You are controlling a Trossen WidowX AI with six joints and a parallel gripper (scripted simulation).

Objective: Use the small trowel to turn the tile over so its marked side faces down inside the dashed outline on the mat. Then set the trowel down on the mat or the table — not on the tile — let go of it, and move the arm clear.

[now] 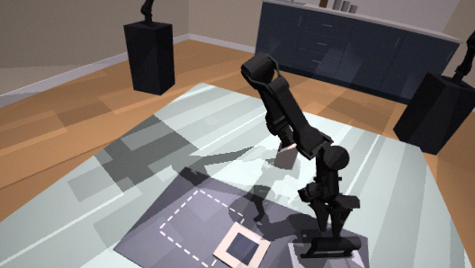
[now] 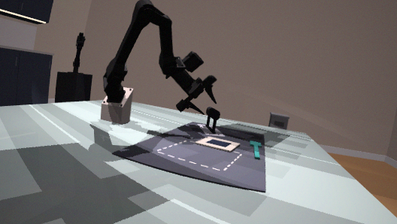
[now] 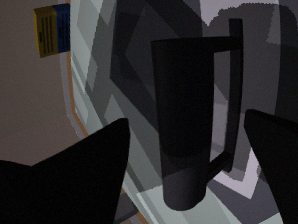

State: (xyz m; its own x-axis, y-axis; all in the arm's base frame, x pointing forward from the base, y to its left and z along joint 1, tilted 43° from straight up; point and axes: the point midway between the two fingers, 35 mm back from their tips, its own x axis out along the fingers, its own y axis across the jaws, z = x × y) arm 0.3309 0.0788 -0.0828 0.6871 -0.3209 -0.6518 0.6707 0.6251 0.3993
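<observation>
Now: gripper tip 20 mm short of the trowel and 50 mm above it. From my gripper tip the other things lie so: dark mat 40 mm ahead, 180 mm to the right, 110 mm below; then teal t-shaped piece 180 mm ahead, 180 mm to the right, 80 mm below; then square peach tile 60 mm ahead, 200 mm to the right, 80 mm below.
</observation>
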